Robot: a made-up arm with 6 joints. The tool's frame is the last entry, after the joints. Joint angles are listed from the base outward. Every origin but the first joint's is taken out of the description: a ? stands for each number. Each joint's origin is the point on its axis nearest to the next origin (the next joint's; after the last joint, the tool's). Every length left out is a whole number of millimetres.
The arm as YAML. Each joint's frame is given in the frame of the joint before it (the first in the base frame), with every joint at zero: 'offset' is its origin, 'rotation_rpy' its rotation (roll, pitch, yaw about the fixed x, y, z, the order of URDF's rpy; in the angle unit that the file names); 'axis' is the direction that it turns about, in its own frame. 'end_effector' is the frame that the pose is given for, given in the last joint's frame.
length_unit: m
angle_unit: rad
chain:
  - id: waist
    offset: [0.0, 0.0, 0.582]
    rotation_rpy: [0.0, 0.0, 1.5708]
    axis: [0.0, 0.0, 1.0]
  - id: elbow
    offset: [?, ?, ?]
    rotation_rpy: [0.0, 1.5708, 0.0]
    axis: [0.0, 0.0, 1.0]
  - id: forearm
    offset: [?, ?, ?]
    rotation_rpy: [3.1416, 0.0, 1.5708]
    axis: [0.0, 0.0, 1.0]
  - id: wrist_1
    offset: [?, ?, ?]
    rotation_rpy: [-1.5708, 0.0, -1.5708]
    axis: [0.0, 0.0, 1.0]
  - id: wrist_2
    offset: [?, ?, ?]
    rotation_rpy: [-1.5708, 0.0, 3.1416]
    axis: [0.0, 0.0, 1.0]
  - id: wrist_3
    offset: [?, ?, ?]
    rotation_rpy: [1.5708, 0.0, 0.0]
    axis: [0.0, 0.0, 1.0]
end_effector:
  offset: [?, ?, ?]
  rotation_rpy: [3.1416, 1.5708, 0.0]
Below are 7 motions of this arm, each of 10 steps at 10 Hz.
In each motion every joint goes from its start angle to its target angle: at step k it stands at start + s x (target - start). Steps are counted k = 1, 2, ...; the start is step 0. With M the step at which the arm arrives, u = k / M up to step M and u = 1 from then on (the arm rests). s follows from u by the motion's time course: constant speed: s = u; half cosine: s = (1 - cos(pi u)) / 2; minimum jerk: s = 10 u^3 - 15 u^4 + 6 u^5.
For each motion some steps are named. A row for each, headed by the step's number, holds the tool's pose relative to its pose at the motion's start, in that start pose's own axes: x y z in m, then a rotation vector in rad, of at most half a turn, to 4 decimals.
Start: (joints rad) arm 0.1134 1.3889 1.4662 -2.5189 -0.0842 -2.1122
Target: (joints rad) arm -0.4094 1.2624 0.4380 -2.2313 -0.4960 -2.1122
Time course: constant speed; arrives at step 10
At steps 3, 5, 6, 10:
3: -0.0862 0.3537 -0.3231 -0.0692 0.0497 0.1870
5: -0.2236 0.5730 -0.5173 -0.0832 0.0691 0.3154
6: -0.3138 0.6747 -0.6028 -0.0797 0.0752 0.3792
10: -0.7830 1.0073 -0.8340 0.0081 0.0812 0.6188

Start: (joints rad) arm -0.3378 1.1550 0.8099 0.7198 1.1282 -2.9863
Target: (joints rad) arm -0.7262 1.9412 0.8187 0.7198 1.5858 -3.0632
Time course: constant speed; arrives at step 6
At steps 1, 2, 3, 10:
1: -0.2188 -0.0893 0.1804 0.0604 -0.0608 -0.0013
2: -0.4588 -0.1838 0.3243 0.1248 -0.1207 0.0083
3: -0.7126 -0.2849 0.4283 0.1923 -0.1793 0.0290
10: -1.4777 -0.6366 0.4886 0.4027 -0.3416 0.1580

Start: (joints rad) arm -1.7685 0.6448 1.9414 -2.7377 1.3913 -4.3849
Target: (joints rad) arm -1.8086 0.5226 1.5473 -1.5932 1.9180 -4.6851
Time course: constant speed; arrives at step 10
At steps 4, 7, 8, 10:
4: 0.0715 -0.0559 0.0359 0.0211 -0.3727 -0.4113
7: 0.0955 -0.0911 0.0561 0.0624 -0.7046 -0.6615
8: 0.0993 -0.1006 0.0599 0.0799 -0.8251 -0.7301
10: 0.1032 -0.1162 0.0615 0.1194 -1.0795 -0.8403

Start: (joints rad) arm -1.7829 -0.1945 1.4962 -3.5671 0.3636 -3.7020
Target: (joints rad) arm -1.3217 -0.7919 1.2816 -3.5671 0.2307 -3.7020
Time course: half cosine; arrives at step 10
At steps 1, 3, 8, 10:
1: -0.0103 0.0187 0.0154 0.0096 -0.0071 0.0120
3: -0.0975 0.1433 0.1400 0.0818 -0.0628 0.0983
8: -0.5842 0.3435 0.7130 0.3755 -0.3264 0.3816
10: -0.6652 0.3334 0.7927 0.4170 -0.3682 0.4137

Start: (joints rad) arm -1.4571 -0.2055 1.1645 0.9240 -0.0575 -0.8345
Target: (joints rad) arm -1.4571 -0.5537 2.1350 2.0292 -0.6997 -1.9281
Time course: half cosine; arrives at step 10
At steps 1, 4, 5, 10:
1: -0.0088 -0.0071 0.0498 0.0015 -0.0230 -0.0158
4: -0.2603 -0.1084 0.6737 0.0706 -0.3906 -0.2548
5: -0.4681 -0.1581 0.9341 0.1389 -0.6142 -0.3747
10: -1.4236 -0.2812 1.4326 0.4660 -1.5427 -0.6614

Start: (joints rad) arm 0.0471 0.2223 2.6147 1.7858 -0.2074 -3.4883
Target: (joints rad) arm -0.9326 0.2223 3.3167 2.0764 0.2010 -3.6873
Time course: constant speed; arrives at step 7
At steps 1, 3, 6, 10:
1: -0.0411 0.1189 -0.1422 -0.0795 0.1809 0.0855
3: -0.2246 0.3008 -0.4409 -0.2305 0.5535 0.2303
6: -0.7159 0.4303 -0.7886 -0.4352 1.1222 0.3934
10: -0.9165 0.4436 -0.8484 -0.4963 1.3107 0.4365

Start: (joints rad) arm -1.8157 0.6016 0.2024 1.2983 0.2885 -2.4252
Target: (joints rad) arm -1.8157 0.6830 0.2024 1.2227 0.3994 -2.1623
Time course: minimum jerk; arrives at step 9
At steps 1, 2, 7, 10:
1: 0.0007 -0.0013 -0.0006 -0.0019 0.0012 0.0002
2: 0.0049 -0.0087 -0.0039 -0.0128 0.0078 0.0015
7: 0.0549 -0.1059 -0.0477 -0.1529 0.0863 0.0295
10: 0.0591 -0.1147 -0.0517 -0.1654 0.0926 0.0330

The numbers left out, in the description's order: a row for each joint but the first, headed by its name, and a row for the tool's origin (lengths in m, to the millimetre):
elbow: 0.0 -0.128 0.0
forearm: -0.846 0.0 0.0
wrist_1: -1.239 -0.112 0.0
wrist_2: 0.0 0.0 0.0
wrist_3: 0.0 0.165 0.0
tool: 0.0 0.0 0.0

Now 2 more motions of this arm.
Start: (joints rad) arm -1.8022 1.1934 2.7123 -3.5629 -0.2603 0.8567
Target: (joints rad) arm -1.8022 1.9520 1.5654 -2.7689 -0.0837 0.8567
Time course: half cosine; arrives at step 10
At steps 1, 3, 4, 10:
1: -0.0254 -0.0280 0.0620 -0.0235 -0.0407 -0.0270
3: -0.3077 -0.2110 0.4956 -0.1884 -0.3334 -0.2496
4: -0.6260 -0.3129 0.7747 -0.3006 -0.5458 -0.4458
10: -2.6536 -0.1768 0.9643 -0.5516 -1.3491 -1.6273

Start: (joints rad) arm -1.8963 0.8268 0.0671 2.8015 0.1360 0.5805
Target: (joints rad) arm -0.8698 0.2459 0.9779 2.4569 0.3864 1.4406
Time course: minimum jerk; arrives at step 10
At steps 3, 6, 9, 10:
3: -0.1874 -0.2588 -0.3603 -0.2163 0.2328 -0.0789
6: -1.4161 -1.0657 -0.8842 -0.7317 1.0806 -0.3619
9: -2.3140 -1.1200 -0.7255 -0.8320 1.6600 -0.5109
10: -2.3369 -1.1146 -0.7178 -0.8317 1.6766 -0.5143

